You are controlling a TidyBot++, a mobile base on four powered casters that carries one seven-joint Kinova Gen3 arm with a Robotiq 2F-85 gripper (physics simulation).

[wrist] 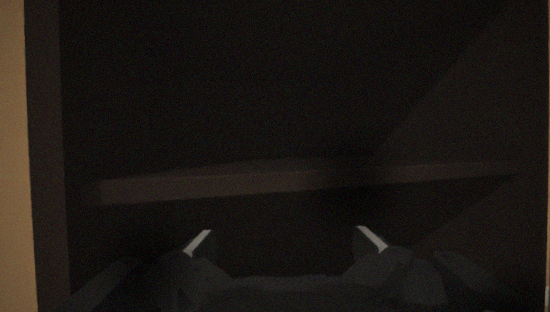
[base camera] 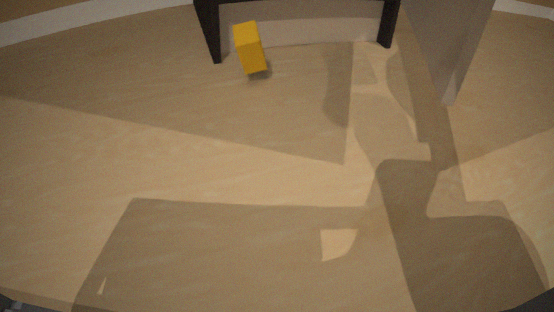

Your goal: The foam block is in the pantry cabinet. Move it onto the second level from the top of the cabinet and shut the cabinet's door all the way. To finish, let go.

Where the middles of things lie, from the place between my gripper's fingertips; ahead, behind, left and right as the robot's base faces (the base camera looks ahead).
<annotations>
Right now the yellow foam block (base camera: 246, 37) is 10 cm behind my hand, 6 cm to the left of it and 71 cm below it.
</annotations>
